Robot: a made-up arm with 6 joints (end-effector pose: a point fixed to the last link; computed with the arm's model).
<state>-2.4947 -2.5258 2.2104 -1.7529 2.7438 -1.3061</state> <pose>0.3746 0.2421 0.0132 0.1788 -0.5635 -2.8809</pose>
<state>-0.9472 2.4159 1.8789 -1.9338 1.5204 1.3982</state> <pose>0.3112 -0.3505 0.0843 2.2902 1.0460 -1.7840</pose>
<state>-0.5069 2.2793 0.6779 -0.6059 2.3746 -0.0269</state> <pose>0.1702 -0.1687 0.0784 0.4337 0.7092 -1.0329</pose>
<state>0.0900 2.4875 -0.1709 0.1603 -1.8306 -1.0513</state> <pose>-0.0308 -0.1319 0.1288 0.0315 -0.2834 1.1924</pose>
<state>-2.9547 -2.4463 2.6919 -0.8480 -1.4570 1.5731</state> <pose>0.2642 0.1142 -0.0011 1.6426 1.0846 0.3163</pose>
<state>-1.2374 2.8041 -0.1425 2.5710 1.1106 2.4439</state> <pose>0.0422 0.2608 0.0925 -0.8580 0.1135 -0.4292</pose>
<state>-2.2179 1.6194 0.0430 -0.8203 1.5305 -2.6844</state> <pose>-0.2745 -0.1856 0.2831 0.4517 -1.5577 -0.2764</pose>
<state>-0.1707 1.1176 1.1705 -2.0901 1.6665 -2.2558</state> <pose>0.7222 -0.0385 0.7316 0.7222 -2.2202 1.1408</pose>
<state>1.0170 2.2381 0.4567 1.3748 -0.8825 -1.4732</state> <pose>0.2668 0.3406 -0.0037 -1.3068 2.3434 -1.3468</pose>
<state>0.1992 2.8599 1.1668 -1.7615 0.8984 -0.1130</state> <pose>-0.0488 0.0024 -0.0659 1.7203 1.6425 -0.8900</pose>
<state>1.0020 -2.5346 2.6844 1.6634 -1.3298 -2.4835</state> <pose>0.0341 0.0159 0.1097 0.1960 1.7407 -0.3788</pose>
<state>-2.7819 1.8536 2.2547 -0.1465 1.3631 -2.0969</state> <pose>-0.6760 -0.0776 0.6537 -0.2355 0.0579 -0.6377</pose>
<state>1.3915 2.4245 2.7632 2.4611 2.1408 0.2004</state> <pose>0.0118 0.5088 0.4929 -1.5493 -2.1716 0.7269</pose>
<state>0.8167 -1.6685 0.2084 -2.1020 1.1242 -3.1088</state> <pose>-0.3564 -0.2871 0.9843 0.3221 0.9355 -0.0883</pose>
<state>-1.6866 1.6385 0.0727 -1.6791 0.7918 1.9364</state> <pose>-0.0173 -0.3065 0.2695 -1.5767 -1.8135 0.4781</pose>
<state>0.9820 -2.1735 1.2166 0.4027 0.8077 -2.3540</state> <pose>-0.2682 -0.6404 0.2539 -1.5091 -2.2829 0.7617</pose>
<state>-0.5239 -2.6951 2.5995 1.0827 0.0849 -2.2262</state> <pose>0.0442 -0.0808 0.0587 1.8690 1.7356 0.3416</pose>
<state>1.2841 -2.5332 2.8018 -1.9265 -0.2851 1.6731</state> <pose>-0.0701 -0.1116 -0.0168 -1.4040 2.2428 0.9542</pose>
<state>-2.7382 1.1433 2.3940 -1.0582 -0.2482 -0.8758</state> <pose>-0.5536 -0.1320 1.1181 0.4782 -0.1537 -0.7530</pose>
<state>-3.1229 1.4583 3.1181 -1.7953 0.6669 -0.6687</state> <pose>-0.4919 0.0125 1.0120 -0.5982 -0.2848 -0.6062</pose>
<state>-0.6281 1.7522 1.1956 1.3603 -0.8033 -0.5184</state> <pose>0.6385 -0.4640 0.4995 0.2871 2.6096 -1.5179</pose>
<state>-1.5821 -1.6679 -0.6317 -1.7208 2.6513 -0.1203</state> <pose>0.0651 0.2634 0.8176 0.1986 -2.6031 -0.6226</pose>
